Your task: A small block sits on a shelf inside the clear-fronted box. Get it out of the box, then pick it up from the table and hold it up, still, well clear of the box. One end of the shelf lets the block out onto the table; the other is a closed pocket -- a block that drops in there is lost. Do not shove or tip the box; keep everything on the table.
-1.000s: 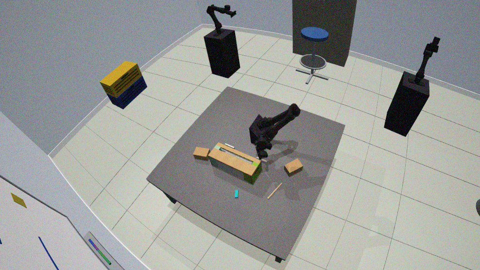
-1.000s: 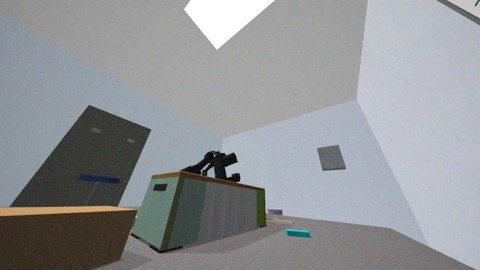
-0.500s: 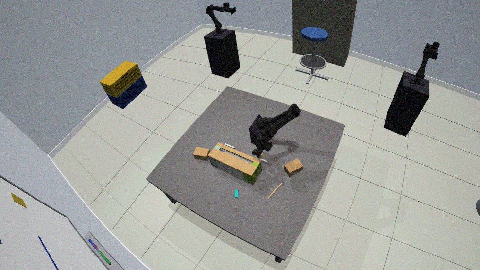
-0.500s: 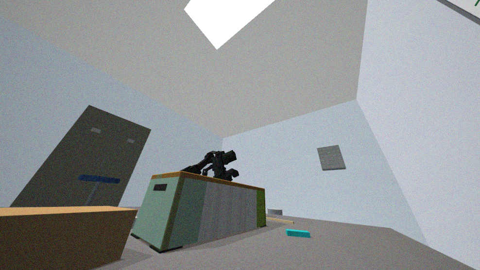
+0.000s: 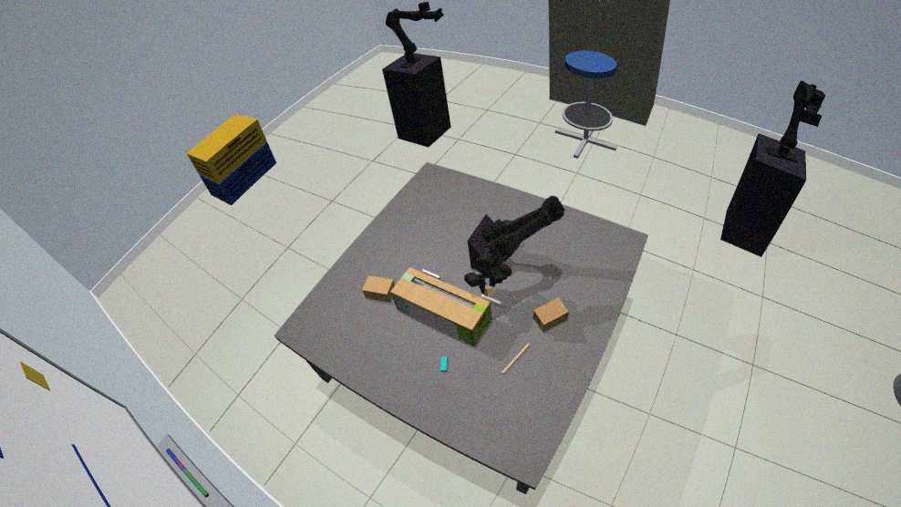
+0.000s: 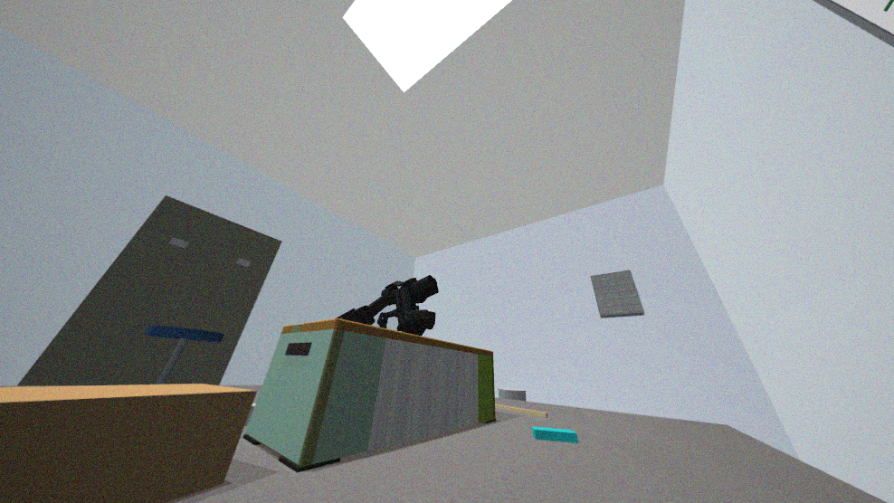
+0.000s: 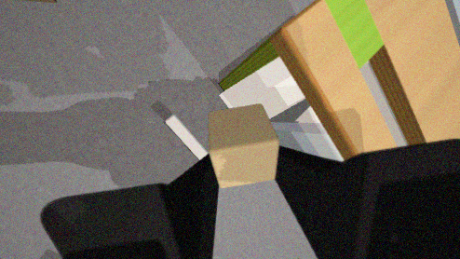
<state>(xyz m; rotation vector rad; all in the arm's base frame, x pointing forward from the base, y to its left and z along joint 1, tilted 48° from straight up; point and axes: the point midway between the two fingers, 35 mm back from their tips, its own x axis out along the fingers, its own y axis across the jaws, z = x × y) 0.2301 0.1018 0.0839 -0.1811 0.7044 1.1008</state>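
Right now the tan block is 1 cm to the left of my gripper tip and 1 cm above it. Also, from my gripper tip: wooden stick (16 cm ahead, 23 cm to the left, 9 cm below); cyan piece (32 cm ahead, 9 cm below).
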